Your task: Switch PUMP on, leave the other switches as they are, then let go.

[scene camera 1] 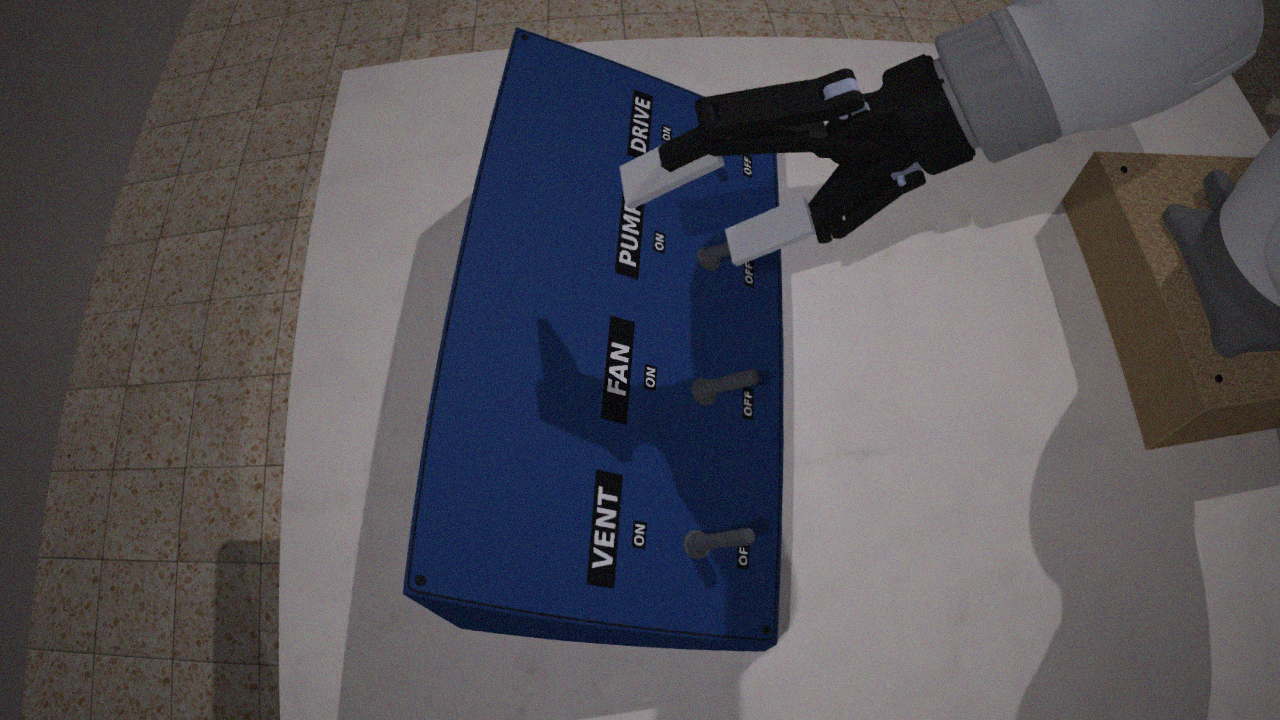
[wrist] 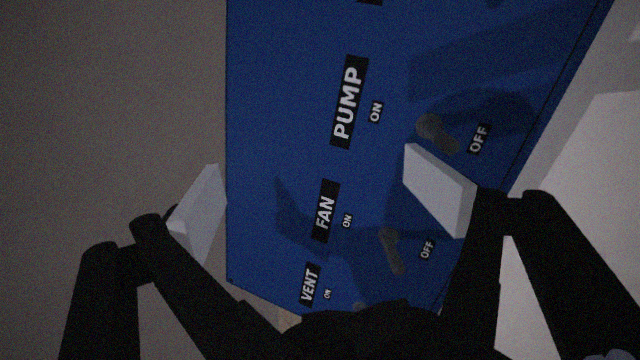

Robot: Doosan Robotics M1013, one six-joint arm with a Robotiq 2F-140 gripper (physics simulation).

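Places are measured from the arm's base along level axes (x ahead, y left, z up), in millimetres.
Pixels of known places: gripper, between the fingertips: (scene camera 1: 683,219) (wrist: 315,173); arm's base, origin of its link: (scene camera 1: 1249,281).
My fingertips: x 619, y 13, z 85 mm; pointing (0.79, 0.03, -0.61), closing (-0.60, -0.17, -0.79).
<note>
Ahead of a thing's pixels: the offset from my fingertips to its middle. "spot": to the spot under its first point. Level surfaces: height alone.
The blue panel @(spot: dx +114, dy -22, dz -32 mm) (scene camera 1: 528,223) (wrist: 280,100) carries levers beside ON and OFF labels. The PUMP lever @(dx -45, dy -29, dz -80 mm) (scene camera 1: 712,257) (wrist: 438,134) points to its OFF label; one finger hides part of it in the scene view. The FAN lever @(dx -35, dy +90, dz -80 mm) (scene camera 1: 726,385) (wrist: 391,250) and the VENT lever @(spot: dx -21, dy +212, dz -76 mm) (scene camera 1: 720,541) (wrist: 359,306) lie on their OFF sides; black gripper parts hide most of the VENT lever in the wrist view. The DRIVE lever is mostly hidden behind a finger in the scene view. My gripper (scene camera 1: 682,217) (wrist: 315,173) is open and empty, one pale fingertip close to the PUMP lever, the other over the label side.
The panel stands on a white table @(dz -193 mm) (scene camera 1: 895,376). A wooden block (scene camera 1: 1109,295) under the grey robot base is at the right in the scene view. Tiled floor (scene camera 1: 179,358) lies beyond the table's left edge. The arm reaches in from the upper right.
</note>
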